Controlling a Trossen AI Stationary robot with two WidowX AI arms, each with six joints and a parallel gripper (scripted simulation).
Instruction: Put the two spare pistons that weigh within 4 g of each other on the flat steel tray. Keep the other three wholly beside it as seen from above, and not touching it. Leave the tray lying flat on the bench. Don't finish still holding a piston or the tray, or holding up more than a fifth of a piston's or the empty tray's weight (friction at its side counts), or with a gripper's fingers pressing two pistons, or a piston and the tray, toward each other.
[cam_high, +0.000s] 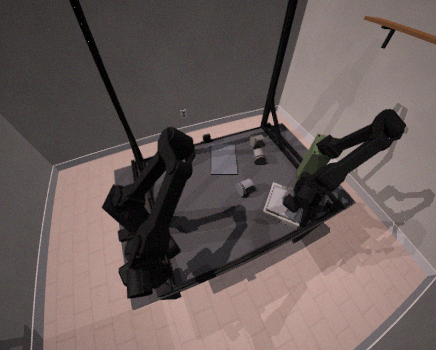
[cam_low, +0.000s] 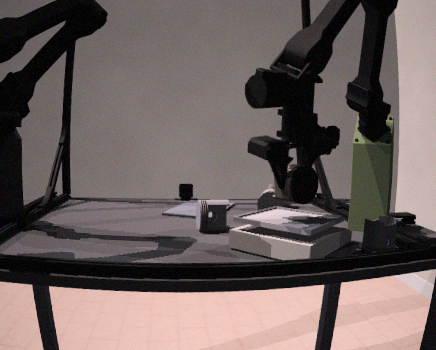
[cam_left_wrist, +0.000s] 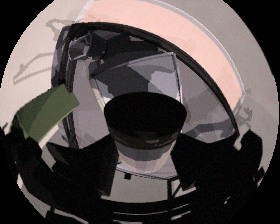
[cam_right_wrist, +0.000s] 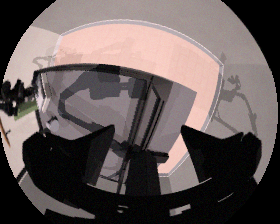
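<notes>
Right now the white scale pan is 11 cm below my left hand and 1 cm behind it. From my left hand the other things lie so: flat grey steel tray 42 cm behind, 17 cm to the right, 16 cm below; piston 47 cm behind, 12 cm below, 7 cm to the left.
</notes>
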